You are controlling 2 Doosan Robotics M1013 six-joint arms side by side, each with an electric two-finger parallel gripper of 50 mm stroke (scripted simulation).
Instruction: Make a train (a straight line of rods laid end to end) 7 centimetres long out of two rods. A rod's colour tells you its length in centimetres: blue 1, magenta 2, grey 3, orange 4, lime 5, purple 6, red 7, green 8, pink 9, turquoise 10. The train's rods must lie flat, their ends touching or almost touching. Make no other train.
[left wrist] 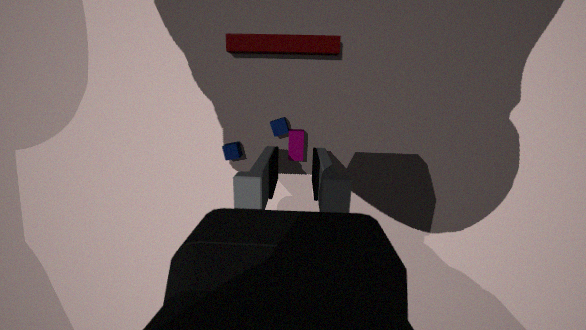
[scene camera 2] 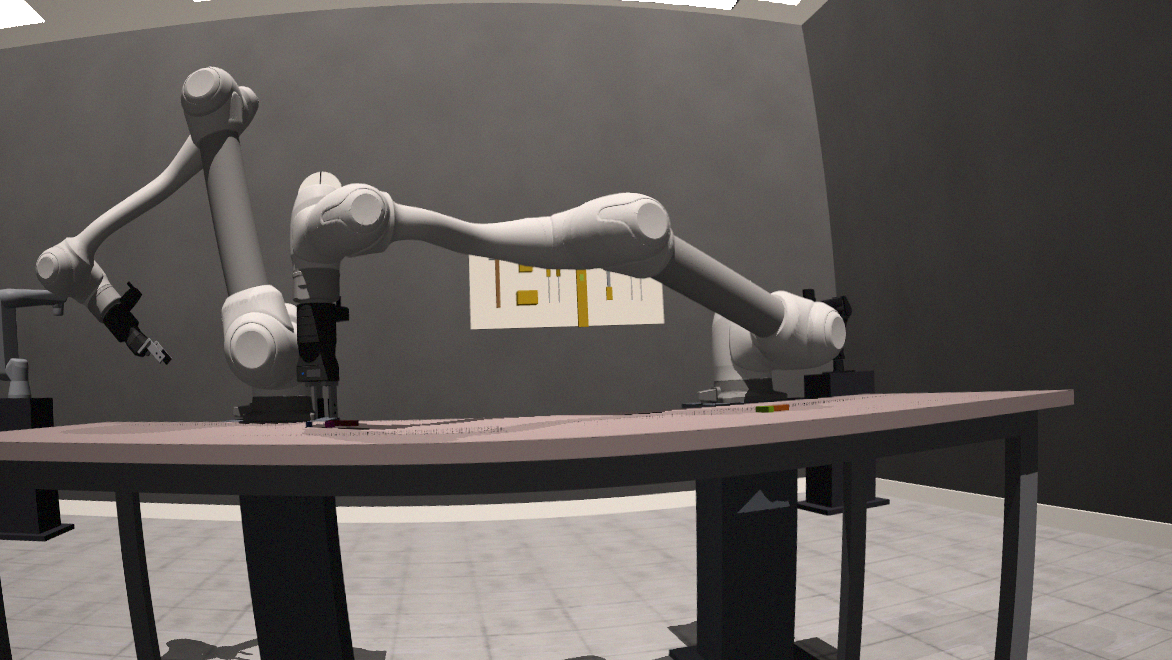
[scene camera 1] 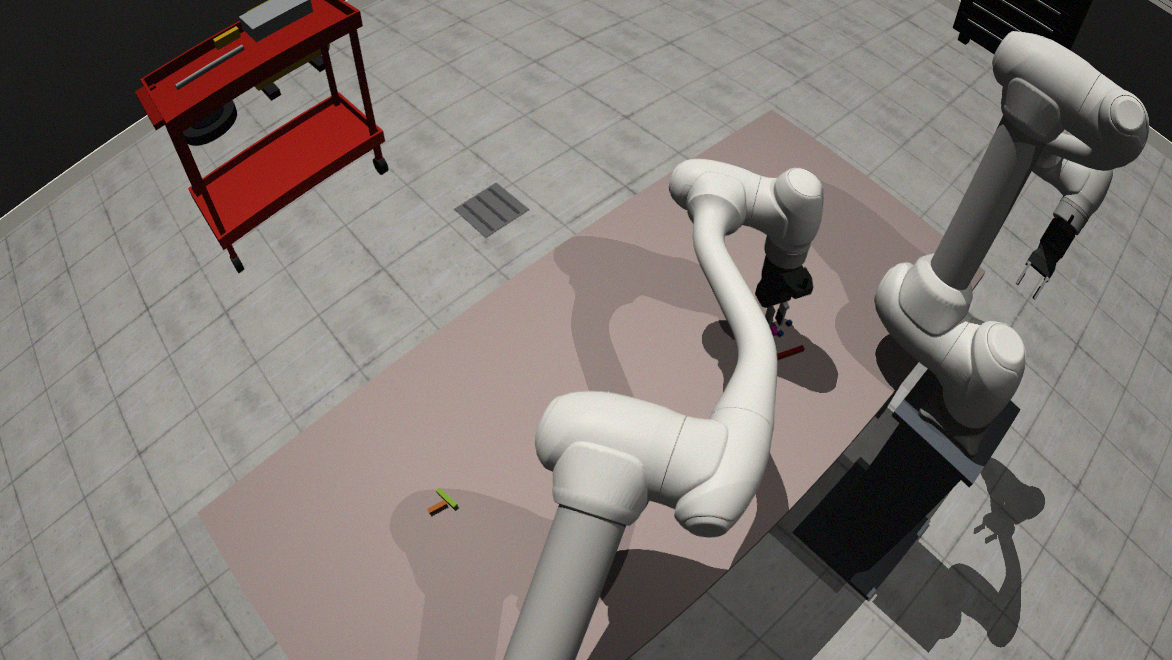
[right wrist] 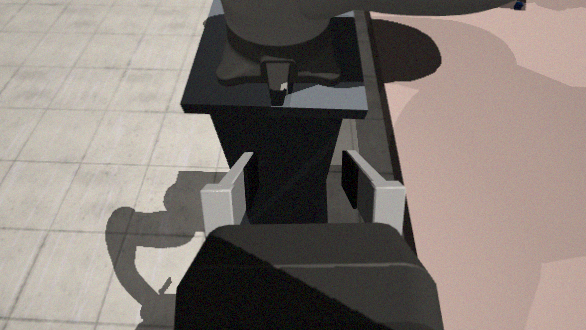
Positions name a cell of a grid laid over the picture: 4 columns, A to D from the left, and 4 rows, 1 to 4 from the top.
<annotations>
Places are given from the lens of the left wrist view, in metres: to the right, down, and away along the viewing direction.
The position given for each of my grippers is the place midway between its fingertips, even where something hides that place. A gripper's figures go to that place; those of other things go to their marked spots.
my left gripper (left wrist: C2): 0.00, 0.00, 0.17
red rod (left wrist: C1): 0.02, -0.07, 0.15
</annotations>
